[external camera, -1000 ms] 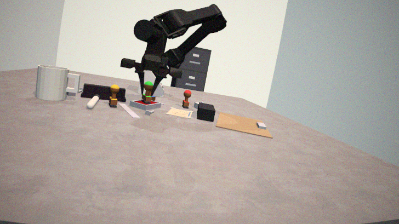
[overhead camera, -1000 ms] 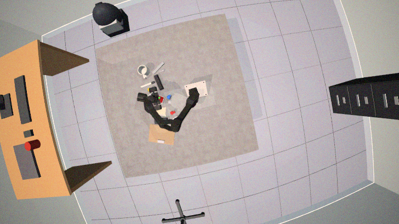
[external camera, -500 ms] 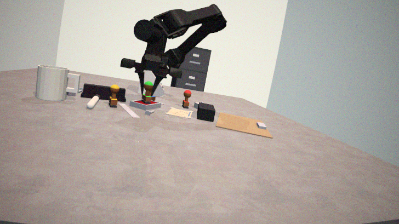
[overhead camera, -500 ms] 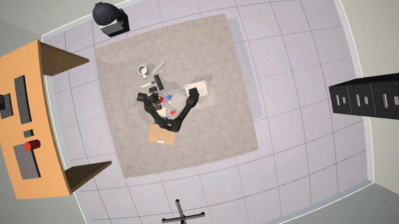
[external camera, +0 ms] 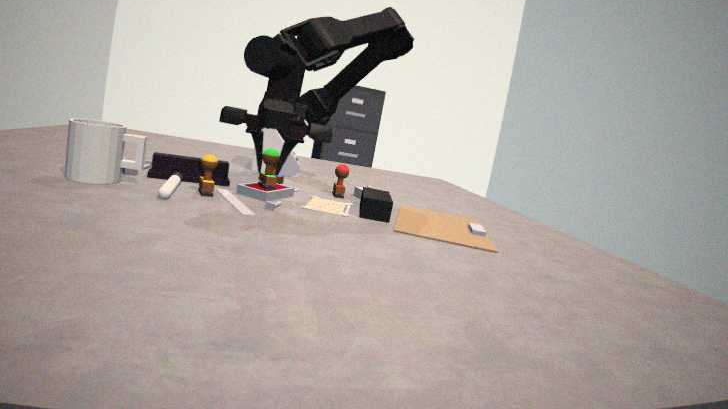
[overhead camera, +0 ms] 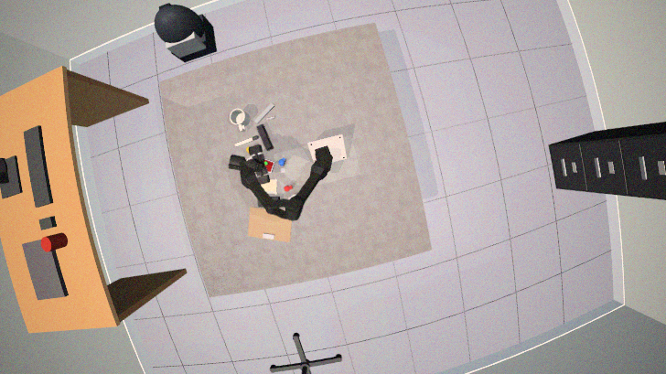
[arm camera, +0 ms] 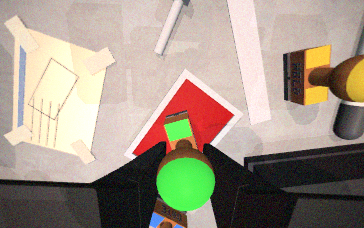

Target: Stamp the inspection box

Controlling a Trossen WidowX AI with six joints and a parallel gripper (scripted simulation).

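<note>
Right now my gripper tip is 3 cm above the red ink pad. From my gripper tip the other things lie so: ruler (8 cm ahead, 5 cm to the right, 4 cm below); then green-knobbed stamp (right at my gripper tip); then blue-knobbed stamp (10 cm behind, 2 cm to the left, 2 cm below).
</note>
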